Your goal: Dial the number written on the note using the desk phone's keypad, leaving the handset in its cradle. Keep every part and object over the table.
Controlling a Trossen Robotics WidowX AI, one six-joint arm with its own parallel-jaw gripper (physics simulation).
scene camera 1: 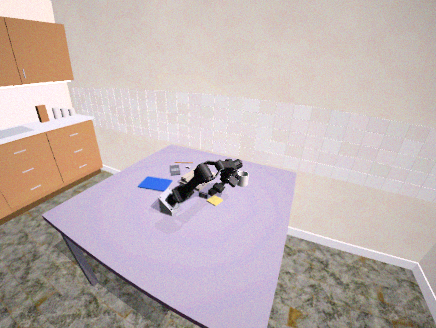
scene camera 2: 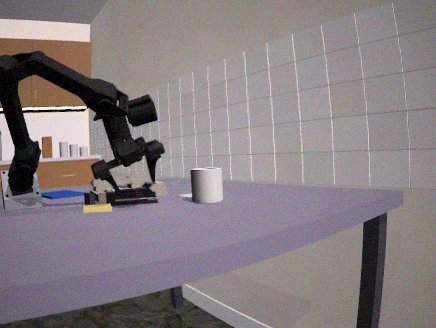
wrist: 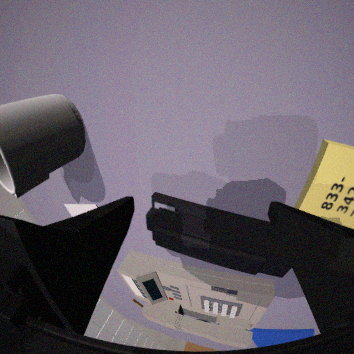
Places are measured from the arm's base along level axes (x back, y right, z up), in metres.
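Pixels of known places: gripper, fingertip midpoint: (scene camera 1: 224, 187) (scene camera 2: 137, 189) (wrist: 202, 206); arm's base, origin of the base link: (scene camera 1: 171, 200) (scene camera 2: 20, 185).
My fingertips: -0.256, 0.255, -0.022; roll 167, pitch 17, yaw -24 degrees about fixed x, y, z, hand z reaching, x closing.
Note:
For each thing: its top centre in the pictures, then the offset to it from my fingertips, as dx, dy, dz.
- beige desk phone, middle of its top: (wrist: 189, 314) (scene camera 2: 125, 183) (scene camera 1: 198, 175) -0.090, -0.219, -0.001
- black handset, middle of its top: (wrist: 210, 255) (scene camera 2: 130, 189) -0.011, -0.054, -0.003
- yellow note, middle of its top: (wrist: 349, 197) (scene camera 2: 97, 206) (scene camera 1: 214, 199) +0.103, -0.037, -0.033
- light mug, middle of its top: (scene camera 2: 207, 168) (scene camera 1: 242, 172) -0.165, +0.089, +0.043
- white paper, middle of its top: (wrist: 86, 218) -0.230, -0.038, -0.041
- blue flat object, middle of its top: (wrist: 280, 342) (scene camera 2: 59, 193) (scene camera 1: 155, 183) +0.054, -0.493, -0.035
- grey calculator-like object, middle of its top: (scene camera 1: 175, 169) -0.175, -0.449, -0.034
- pencil, middle of its top: (scene camera 1: 184, 162) -0.321, -0.435, -0.036
The beige desk phone (scene camera 1: 188, 177) (scene camera 2: 160, 188) (wrist: 200, 287) lies on the table, its keypad (wrist: 220, 307) showing low in the wrist view, partly shaded. The black handset (scene camera 2: 135, 199) (wrist: 205, 230) lies along the phone's near side; whether it is seated in a cradle I cannot tell. My gripper (scene camera 2: 136, 187) (wrist: 202, 206) is open and empty, low over the handset, one fingertip overlapping its right end in the wrist view. The yellow note (scene camera 1: 215, 200) (scene camera 2: 97, 208) (wrist: 320, 175) lies right of the handset there, reading "833-" and "342-"; its last line is cut off.
A light mug (scene camera 1: 243, 179) (scene camera 2: 206, 185) (wrist: 45, 135) stands beside the phone area, near a white paper (wrist: 79, 208). A blue flat object (scene camera 1: 155, 183) (scene camera 2: 62, 194) (wrist: 282, 337), a grey calculator-like object (scene camera 1: 174, 170) and a pencil (scene camera 1: 183, 162) lie beyond the phone.

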